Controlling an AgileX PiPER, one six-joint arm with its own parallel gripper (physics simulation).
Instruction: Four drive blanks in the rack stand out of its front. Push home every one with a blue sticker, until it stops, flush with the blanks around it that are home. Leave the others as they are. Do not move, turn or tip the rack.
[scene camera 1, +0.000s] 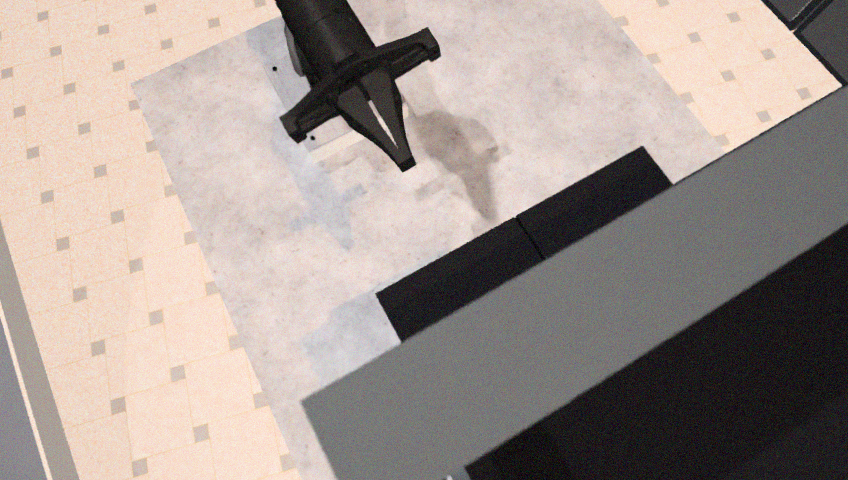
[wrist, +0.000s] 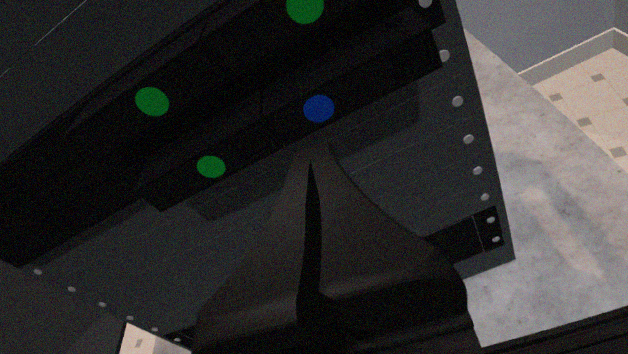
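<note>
The rack (scene camera 1: 535, 321) (wrist: 390, 185) shows its grey top in the scene view and its dark front in the wrist view. In the wrist view a blank with a blue sticker (wrist: 318, 108) stands out of the front, beside a protruding blank with a green sticker (wrist: 211, 166). Above them are two more green-stickered blanks, an upper left one (wrist: 152, 101) and an upper right one (wrist: 305, 9). In the scene view two black blanks, one (scene camera 1: 458, 276) and another (scene camera 1: 592, 205), jut out side by side. My gripper (scene camera 1: 406, 163) (wrist: 319, 167) is shut and empty, in front of the rack and apart from it; its tips appear just below the blue sticker.
A mottled pale mat (scene camera 1: 238, 178) (wrist: 540, 225) lies under the arm and the rack, on a tiled floor (scene camera 1: 89, 178). A grey wall (wrist: 520, 30) rises beyond the rack's right side. Dark panels (scene camera 1: 824, 44) stand at the scene view's upper right corner.
</note>
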